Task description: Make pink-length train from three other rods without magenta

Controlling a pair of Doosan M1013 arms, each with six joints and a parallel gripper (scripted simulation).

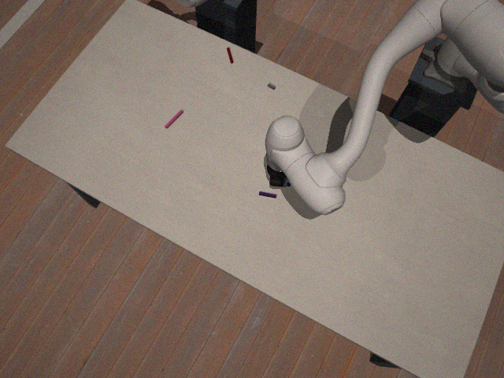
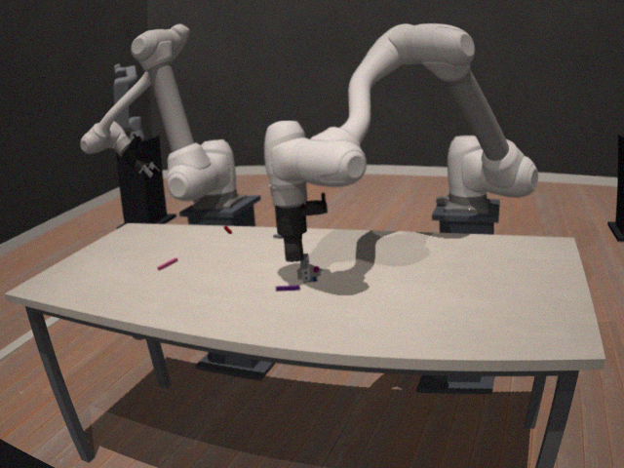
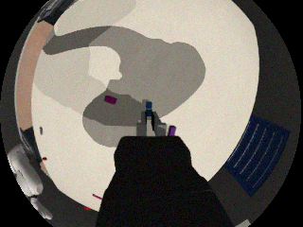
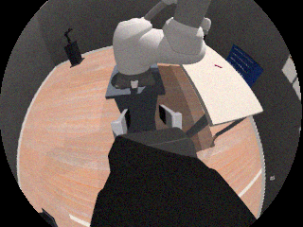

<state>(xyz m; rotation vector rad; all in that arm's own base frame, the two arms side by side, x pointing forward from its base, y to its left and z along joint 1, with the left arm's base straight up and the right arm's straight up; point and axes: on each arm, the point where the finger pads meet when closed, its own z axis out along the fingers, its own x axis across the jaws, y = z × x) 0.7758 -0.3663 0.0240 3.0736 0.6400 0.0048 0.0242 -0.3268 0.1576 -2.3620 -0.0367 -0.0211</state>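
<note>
My left hand is 42 cm to the left of the red rod, 40 cm past it and 2 cm above it. Round my left hand: magenta rod (8 cm behind, 2 cm below); then purple rod (6 cm ahead, 3 cm to the right, 2 cm below); then grey rod (34 cm behind, 21 cm to the right, 2 cm below).
</note>
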